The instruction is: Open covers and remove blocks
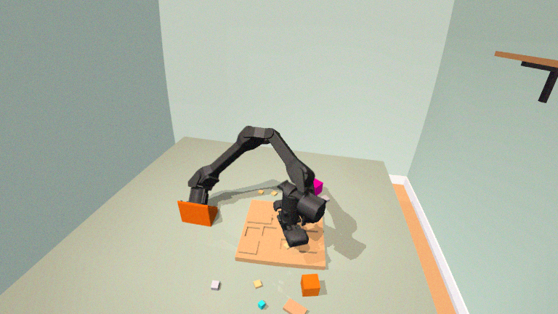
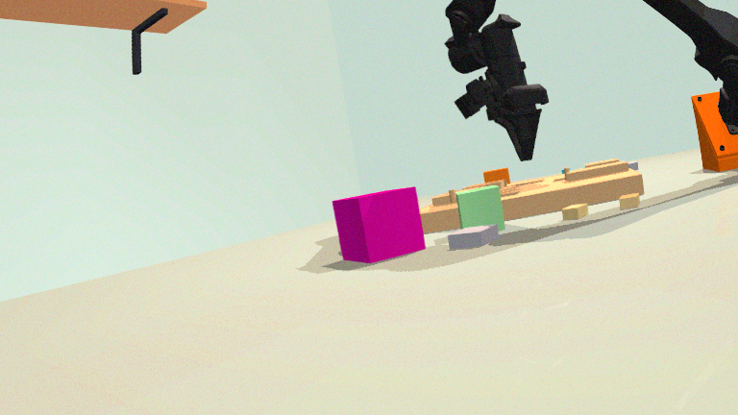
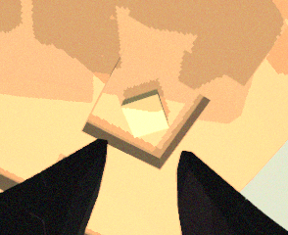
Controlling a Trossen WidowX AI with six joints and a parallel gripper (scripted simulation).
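Now: gripper tip 2 cm past the tan puzzle board, 5 cm to the right of it and 4 cm above it. The rest, counted from my gripper tip: tan piece 5 cm ahead, 22 cm to the right, 5 cm below; cyan block 5 cm behind, 22 cm to the right, 4 cm below; orange cube 9 cm ahead, 14 cm to the right, 3 cm below.
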